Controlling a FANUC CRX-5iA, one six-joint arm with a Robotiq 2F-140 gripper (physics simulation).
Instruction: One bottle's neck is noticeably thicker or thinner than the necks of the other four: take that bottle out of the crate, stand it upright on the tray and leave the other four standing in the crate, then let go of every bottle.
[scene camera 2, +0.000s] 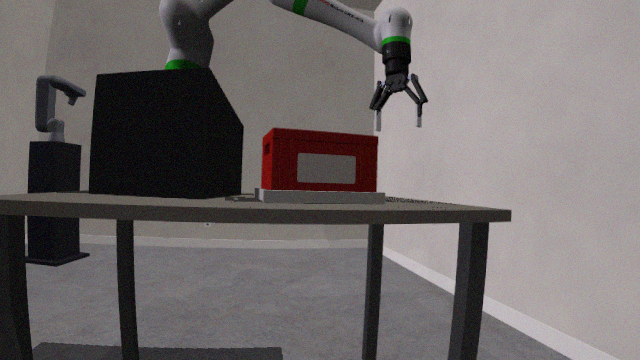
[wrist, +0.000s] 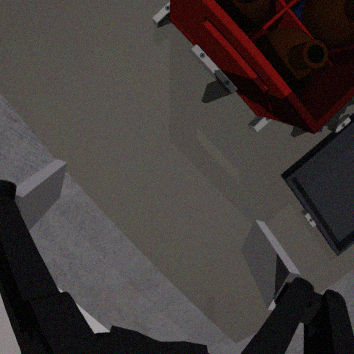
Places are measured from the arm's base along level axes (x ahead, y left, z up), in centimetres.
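Where they show: gripper, fingertip midpoint: (scene camera 2: 397, 128) (wrist: 158, 208); arm's base at its link origin: (scene camera 2: 180, 96).
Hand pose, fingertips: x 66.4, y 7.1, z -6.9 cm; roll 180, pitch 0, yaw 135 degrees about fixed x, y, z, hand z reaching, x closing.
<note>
Each offset is from my fingertips to the top centre of the thing. "*": to the spot under its first point.
The red crate {dx -24.7, dy -10.9, dz -5.1 cm} (scene camera 2: 326, 142) (wrist: 246, 46) stands on the table; part of it shows in the wrist view's upper right corner. Inside, a brown bottle {dx -17.8, dy -4.3, dz -6.3 cm} (wrist: 288, 44) stands with its round mouth up, and parts of more brown bottles show beside the red dividers. Their necks cannot be compared here. In scene camera 2 the crate wall hides the bottles. The dark tray {* dx -21.4, dy +17.9, dz -22.1 cm} (wrist: 327, 185) lies near a crate corner, partly in the wrist view; it does not show in scene camera 2. My gripper (scene camera 2: 398, 125) (wrist: 158, 208) is open and empty, above crate height and to its right in scene camera 2.
Light brackets {* dx -11.0, dy -6.9, dz -19.6 cm} (wrist: 213, 67) sit along the crate's foot, and a low grey strip {* dx -23.0, dy -21.3, dz -20.9 cm} (scene camera 2: 322, 196) runs in front of it. The table (scene camera 2: 440, 212) (wrist: 110, 100) ends right of the crate. A large black block (scene camera 2: 165, 135) stands left of the crate, under the arm's base.
</note>
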